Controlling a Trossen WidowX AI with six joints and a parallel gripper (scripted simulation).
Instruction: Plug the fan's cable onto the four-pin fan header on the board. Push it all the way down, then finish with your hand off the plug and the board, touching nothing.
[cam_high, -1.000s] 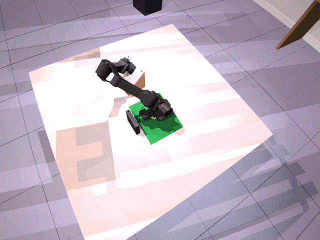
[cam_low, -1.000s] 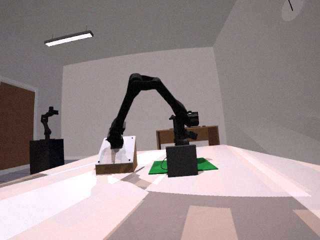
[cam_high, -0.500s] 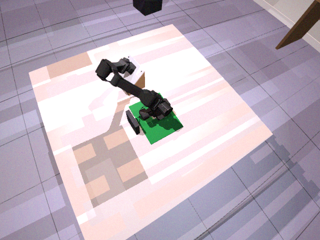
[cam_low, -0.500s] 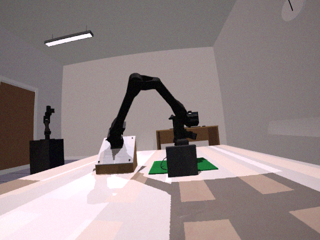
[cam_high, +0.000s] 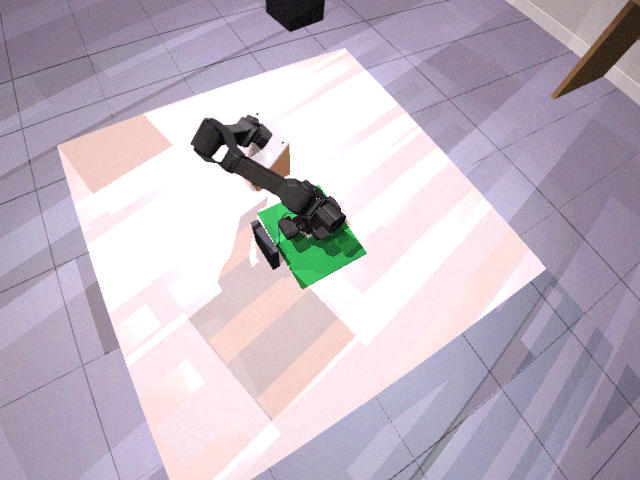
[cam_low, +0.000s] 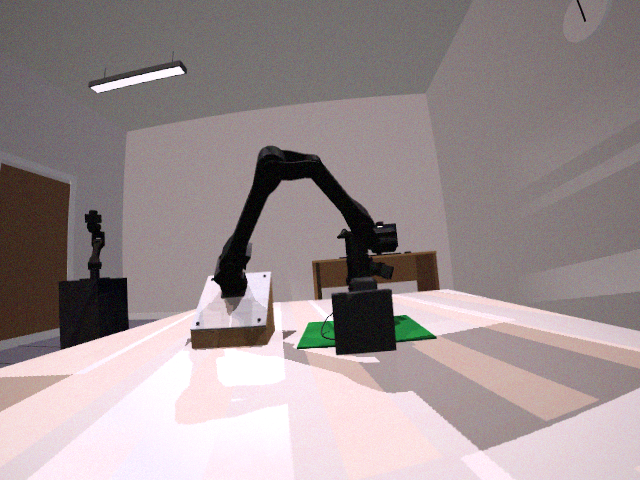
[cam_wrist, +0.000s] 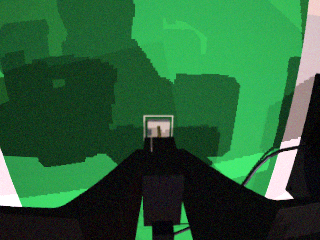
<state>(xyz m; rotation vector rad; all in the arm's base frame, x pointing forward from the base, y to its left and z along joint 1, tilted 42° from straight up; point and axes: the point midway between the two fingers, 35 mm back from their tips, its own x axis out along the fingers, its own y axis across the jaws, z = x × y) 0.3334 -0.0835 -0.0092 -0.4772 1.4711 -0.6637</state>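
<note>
Now: gripper tip 10 mm below the fan cable plug and 10 mm past it. Round my gripper tip: fan (140 mm to the right, 30 mm behind, 20 mm above); green board (60 mm below, 10 mm to the left).
</note>
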